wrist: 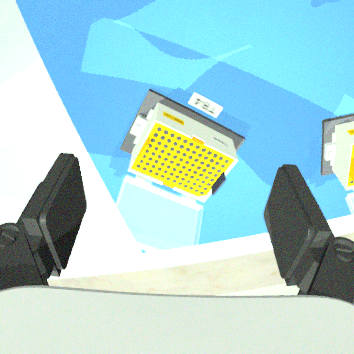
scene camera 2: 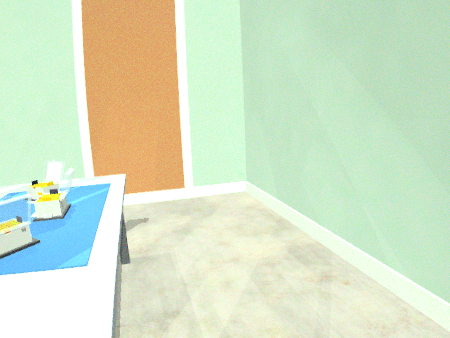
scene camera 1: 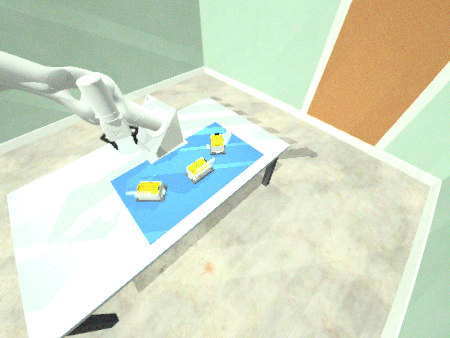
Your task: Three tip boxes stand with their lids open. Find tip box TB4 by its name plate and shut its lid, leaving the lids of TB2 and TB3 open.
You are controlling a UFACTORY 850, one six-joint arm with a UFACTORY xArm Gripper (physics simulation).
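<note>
Tip box TB4 (wrist: 182, 160) shows in the wrist view with its name plate (wrist: 205, 104) lying on the mat beside it. Its clear lid (wrist: 161, 212) is open, on the side away from the plate. Part of a second tip box (wrist: 346, 155) shows at the right edge; its name is not visible. In scene camera 1, three open boxes stand apart: left (scene camera 1: 150, 191), middle (scene camera 1: 199, 170) and far (scene camera 1: 217, 144); their name plates are unreadable there. My gripper (scene camera 1: 127, 145) (wrist: 176, 184) is open and empty, high above the table. It touches no box.
The boxes stand on a blue mat (scene camera 1: 160, 227) (scene camera 2: 75, 250) (wrist: 150, 55) on the white table (scene camera 1: 65, 270) (scene camera 2: 55, 305). Scene camera 2 shows the boxes at its left edge. The arm's white mounting block (scene camera 1: 172, 135) stands behind the mat.
</note>
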